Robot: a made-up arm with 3 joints. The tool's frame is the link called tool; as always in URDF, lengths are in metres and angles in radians. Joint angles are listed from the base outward. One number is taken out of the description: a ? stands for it. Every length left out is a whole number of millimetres.
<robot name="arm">
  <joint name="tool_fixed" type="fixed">
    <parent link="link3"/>
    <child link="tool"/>
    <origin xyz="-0.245 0.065 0" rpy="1.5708 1.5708 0"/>
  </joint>
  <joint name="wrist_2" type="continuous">
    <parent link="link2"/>
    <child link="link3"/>
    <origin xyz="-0.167 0.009 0" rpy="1.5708 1.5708 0"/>
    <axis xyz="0 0 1"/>
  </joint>
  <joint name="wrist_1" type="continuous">
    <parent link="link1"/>
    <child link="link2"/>
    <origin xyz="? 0.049 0" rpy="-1.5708 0 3.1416"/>
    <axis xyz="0 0 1"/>
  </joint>
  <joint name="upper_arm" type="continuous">
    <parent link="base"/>
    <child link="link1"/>
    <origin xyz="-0.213 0 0.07" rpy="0 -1.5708 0"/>
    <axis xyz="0 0 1"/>
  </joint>
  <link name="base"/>
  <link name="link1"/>
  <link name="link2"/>
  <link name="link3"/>
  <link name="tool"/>
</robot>
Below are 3 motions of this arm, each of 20 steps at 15 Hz.
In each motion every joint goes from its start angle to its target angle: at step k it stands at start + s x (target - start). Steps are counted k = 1, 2, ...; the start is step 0. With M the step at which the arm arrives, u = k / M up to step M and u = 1 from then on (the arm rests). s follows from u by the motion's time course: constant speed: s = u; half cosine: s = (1 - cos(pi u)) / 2; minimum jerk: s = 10 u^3 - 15 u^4 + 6 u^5.
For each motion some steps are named. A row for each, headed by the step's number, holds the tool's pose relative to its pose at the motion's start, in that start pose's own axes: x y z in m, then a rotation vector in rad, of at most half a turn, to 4 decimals.
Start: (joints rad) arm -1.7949 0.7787 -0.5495
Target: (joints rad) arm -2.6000 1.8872 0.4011
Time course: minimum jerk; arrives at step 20
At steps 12, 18, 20:
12: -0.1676 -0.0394 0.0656 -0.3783 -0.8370 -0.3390
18: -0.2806 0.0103 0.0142 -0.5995 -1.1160 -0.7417
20: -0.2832 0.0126 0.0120 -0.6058 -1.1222 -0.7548

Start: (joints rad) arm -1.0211 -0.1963 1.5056
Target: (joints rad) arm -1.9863 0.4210 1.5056
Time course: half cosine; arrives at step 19
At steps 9, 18, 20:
9: -0.1033 0.0562 -0.1876 0.4435 -0.0424 -0.2763
18: -0.1973 0.2422 -0.3344 0.9669 0.0700 -0.5706
20: -0.1983 0.2451 -0.3354 0.9735 0.0726 -0.5740

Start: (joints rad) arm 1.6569 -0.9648 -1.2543
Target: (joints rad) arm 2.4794 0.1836 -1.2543
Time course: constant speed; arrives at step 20
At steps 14, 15, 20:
14: 0.0671 0.0146 0.0435 -0.5000 -0.5429 0.6441
15: 0.0699 0.0176 0.0475 -0.5473 -0.5669 0.6910
20: 0.0798 0.0360 0.0650 -0.8019 -0.6499 0.9236

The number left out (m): 0.029
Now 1 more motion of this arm.
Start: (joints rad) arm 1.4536 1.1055 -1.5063
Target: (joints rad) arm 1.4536 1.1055 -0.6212
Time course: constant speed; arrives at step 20
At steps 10, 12, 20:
10: 0.0000 -0.0042 0.1112 -0.4425 0.0000 0.0000
12: 0.0000 0.0008 0.1330 -0.5311 0.0000 0.0000
20: 0.0000 0.0396 0.2135 -0.8851 0.0000 0.0000

